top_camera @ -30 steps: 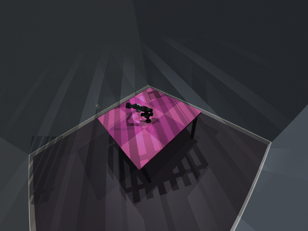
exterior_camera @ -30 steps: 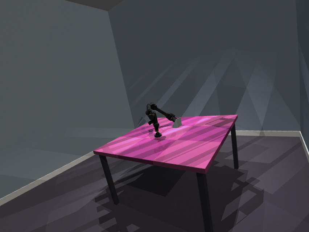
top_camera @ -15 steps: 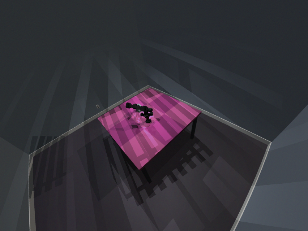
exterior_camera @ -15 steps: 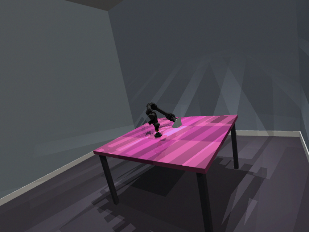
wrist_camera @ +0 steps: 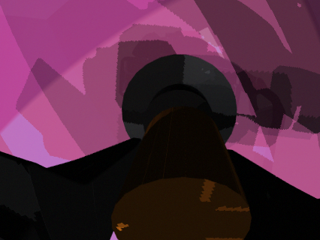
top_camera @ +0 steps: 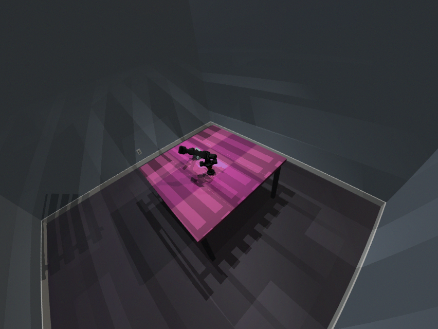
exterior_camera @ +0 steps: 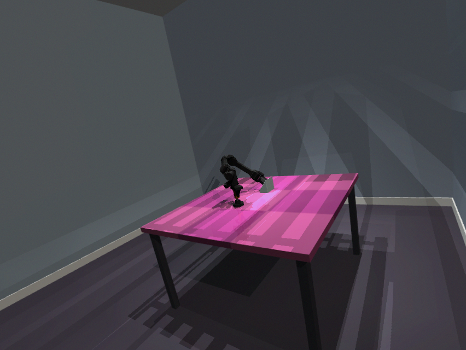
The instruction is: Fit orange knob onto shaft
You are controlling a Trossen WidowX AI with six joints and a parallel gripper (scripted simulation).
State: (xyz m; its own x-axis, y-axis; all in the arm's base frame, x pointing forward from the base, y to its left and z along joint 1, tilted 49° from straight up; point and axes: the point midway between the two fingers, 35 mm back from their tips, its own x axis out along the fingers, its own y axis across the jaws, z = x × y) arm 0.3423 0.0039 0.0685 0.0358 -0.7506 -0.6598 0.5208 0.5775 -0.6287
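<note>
Right now my gripper tip is 30 mm below the orange knob. Round my gripper tip: round black pedestal: 40 mm below.
</note>
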